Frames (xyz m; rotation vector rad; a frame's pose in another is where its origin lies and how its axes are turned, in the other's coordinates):
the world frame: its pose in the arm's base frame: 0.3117 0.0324 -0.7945 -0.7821 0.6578 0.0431
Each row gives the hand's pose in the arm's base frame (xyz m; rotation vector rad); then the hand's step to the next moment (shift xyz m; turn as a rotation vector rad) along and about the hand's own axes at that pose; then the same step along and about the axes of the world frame.
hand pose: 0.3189 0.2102 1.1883 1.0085 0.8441 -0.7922
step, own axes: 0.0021 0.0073 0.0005 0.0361 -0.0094 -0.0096
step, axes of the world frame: 0.0050 -0.0016 0.0056 0.0264 0.0226 -0.0167
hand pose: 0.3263 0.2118 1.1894 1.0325 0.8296 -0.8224
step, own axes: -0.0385 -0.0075 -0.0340 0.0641 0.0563 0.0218
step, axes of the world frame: -0.0433 0.0210 0.0194 0.0847 -0.0153 0.0186
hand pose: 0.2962 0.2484 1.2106 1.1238 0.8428 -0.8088
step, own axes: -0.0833 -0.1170 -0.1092 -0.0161 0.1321 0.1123
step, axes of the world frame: -0.1445 0.1052 -0.0248 0.0633 -0.1483 0.0657
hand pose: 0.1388 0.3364 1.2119 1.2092 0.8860 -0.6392
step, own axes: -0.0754 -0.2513 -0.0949 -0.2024 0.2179 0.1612
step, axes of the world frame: -0.1769 0.1388 -0.1652 -0.0603 -0.3000 0.1443
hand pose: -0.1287 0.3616 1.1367 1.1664 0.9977 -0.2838
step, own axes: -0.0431 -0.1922 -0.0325 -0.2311 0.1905 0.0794
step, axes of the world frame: -0.0700 0.0563 -0.1783 -0.1316 -0.2438 0.1386
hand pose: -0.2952 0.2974 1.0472 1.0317 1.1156 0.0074
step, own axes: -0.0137 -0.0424 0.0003 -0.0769 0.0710 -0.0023
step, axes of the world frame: -0.0043 -0.0028 -0.0443 -0.0647 -0.0617 0.0544
